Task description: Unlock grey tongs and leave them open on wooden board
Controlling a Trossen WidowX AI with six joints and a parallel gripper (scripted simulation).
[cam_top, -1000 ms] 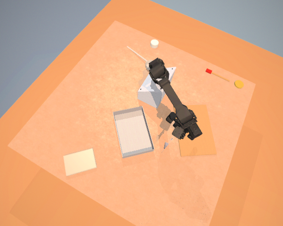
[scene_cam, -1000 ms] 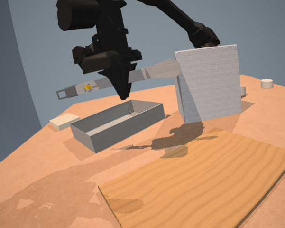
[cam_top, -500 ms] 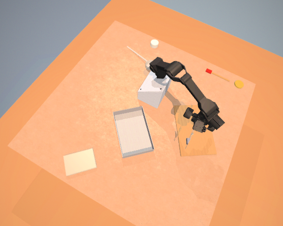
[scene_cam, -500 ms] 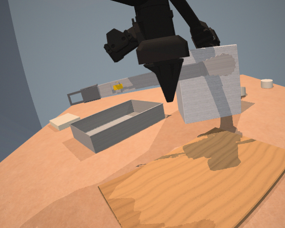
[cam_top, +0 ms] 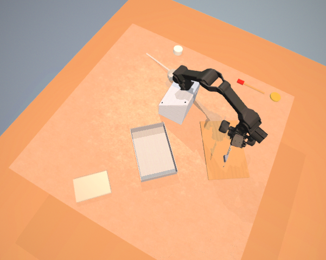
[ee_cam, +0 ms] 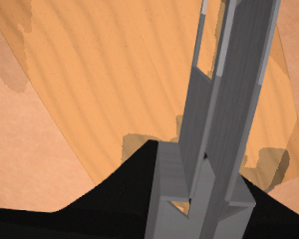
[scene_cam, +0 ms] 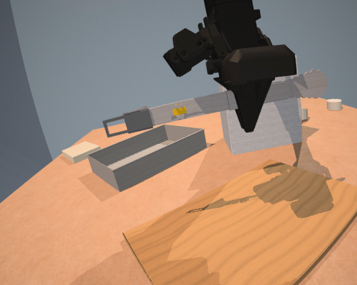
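Now: gripper tip 150 mm above the wooden board. Round my gripper tip: red-headed stick (510 mm behind, 70 mm to the right, 150 mm below); grey roasting tin (260 mm ahead, 330 mm to the right, 130 mm below); yellow lock piece (80 mm ahead, 10 mm to the left, 40 mm above).
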